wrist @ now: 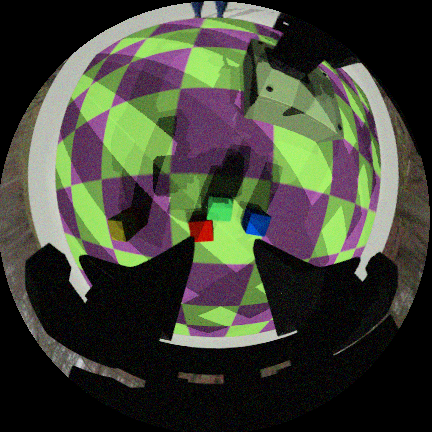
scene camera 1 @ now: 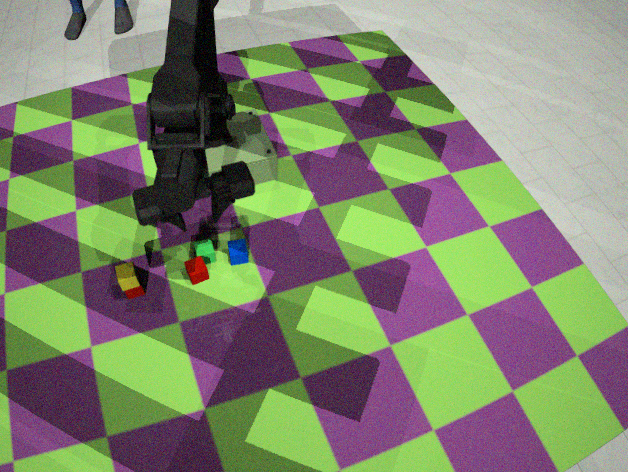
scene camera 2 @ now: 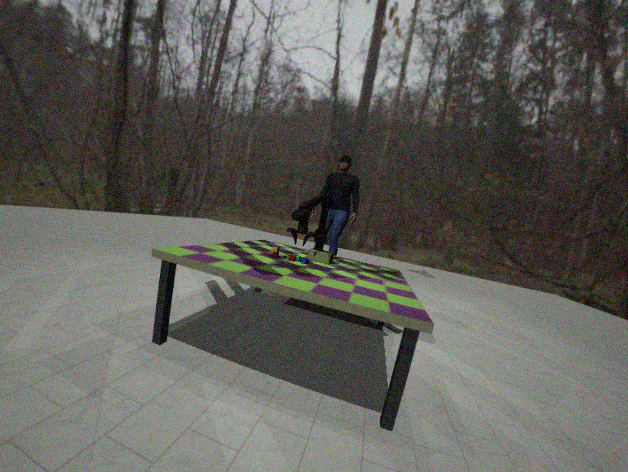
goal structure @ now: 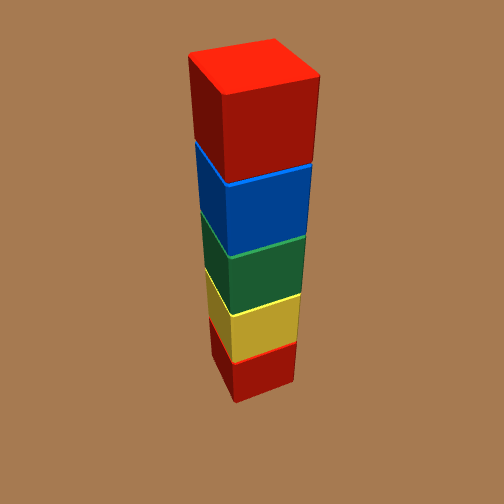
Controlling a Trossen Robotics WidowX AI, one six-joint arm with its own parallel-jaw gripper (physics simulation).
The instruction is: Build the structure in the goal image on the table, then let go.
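Frame: origin at the arm's base, x down, y right, z back, level; metres.
Where they show: gripper, fingertip midpoint: (wrist: 224,242) (scene camera 1: 200,225) (scene camera 2: 299,245); arm's base, link origin: (wrist: 286,63) (scene camera 1: 214,136) (scene camera 2: 318,250).
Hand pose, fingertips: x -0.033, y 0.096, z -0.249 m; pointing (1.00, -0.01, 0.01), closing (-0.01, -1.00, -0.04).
Each offset is from my fingertips to the top centre of the thing.
A yellow block @(dy +0.147, dx +0.040, dz -0.013 m) (scene camera 1: 124,274) (wrist: 117,230) sits on a red block @(dy +0.145, dx +0.073, dz -0.011 m) (scene camera 1: 135,292) (scene camera 2: 275,254) at the left; the lower block is hidden in the wrist view. To their right, a separate red cube @(dy +0.026, dx +0.072, dz -0.024 m) (scene camera 1: 196,270) (scene camera 2: 291,257) (wrist: 201,231) lies on the table beside a green cube @(dy +0.000, dx +0.072, dz +0.009 m) (scene camera 1: 205,251) (scene camera 2: 297,258) (wrist: 220,209). A blue cube @(dy -0.057, dx +0.072, dz -0.014 m) (scene camera 1: 238,252) (scene camera 2: 303,260) (wrist: 257,223) lies right of the green one, with a gap. My gripper (scene camera 1: 199,224) (scene camera 2: 300,243) (wrist: 224,242) is open and empty, raised above the table near the green, red and blue cubes.
The checkered table (scene camera 1: 431,370) (scene camera 2: 284,289) (wrist: 225,102) bears broad shadows. The arm's box-shaped base (scene camera 1: 261,164) (scene camera 2: 320,256) (wrist: 295,115) stands behind the cubes. A person (scene camera 2: 341,203) stands beyond the table's far edge.
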